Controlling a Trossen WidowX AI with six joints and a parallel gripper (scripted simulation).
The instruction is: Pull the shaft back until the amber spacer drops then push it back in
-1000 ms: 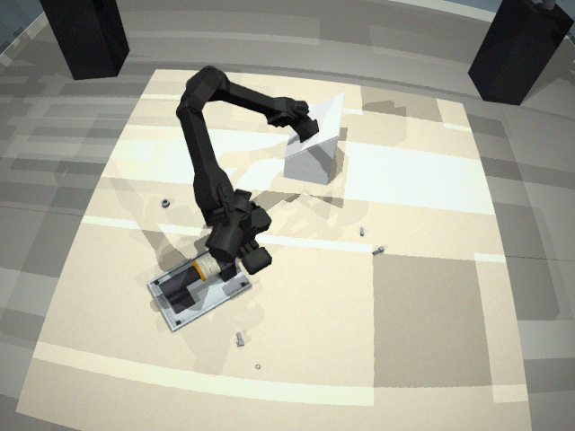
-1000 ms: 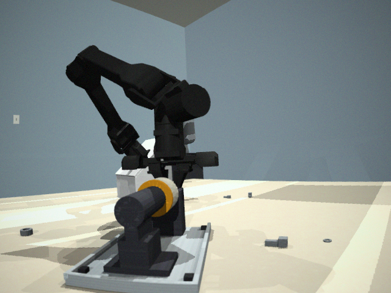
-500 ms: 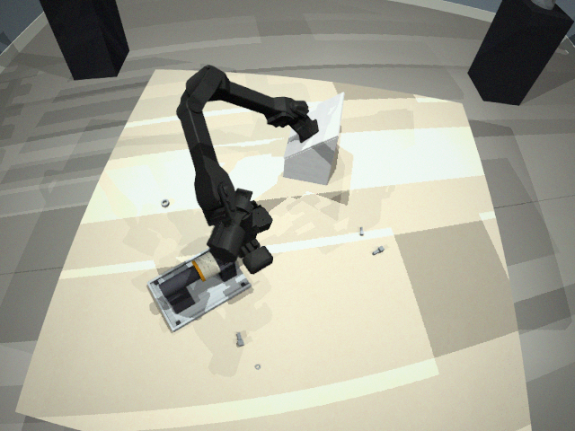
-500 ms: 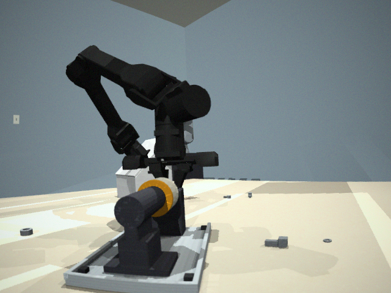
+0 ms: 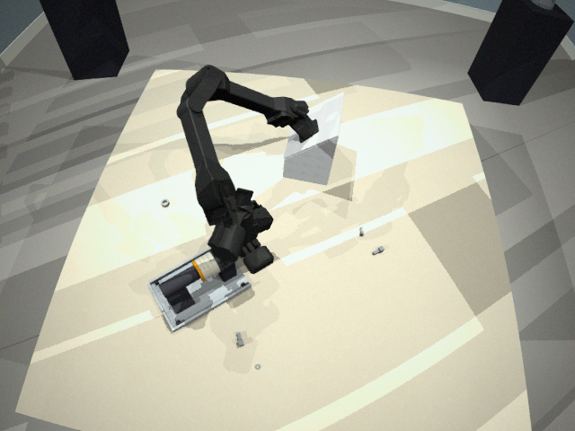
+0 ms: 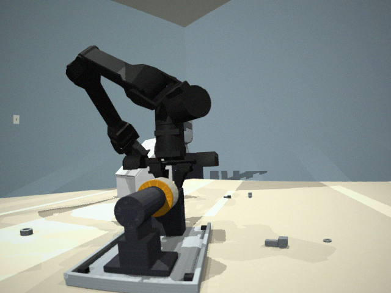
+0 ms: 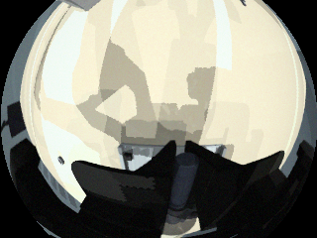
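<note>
My gripper tip is 40 mm short of the grey-blue shaft, 60 mm to the left of it and 30 mm below it. From my gripper tip the other things lie so: nut: 180 mm behind, 240 mm to the right, 40 mm below; then cream spacer: 50 mm ahead, 80 mm to the right, 30 mm above; then amber spacer: 70 mm ahead, 100 mm to the right, 30 mm above.
</note>
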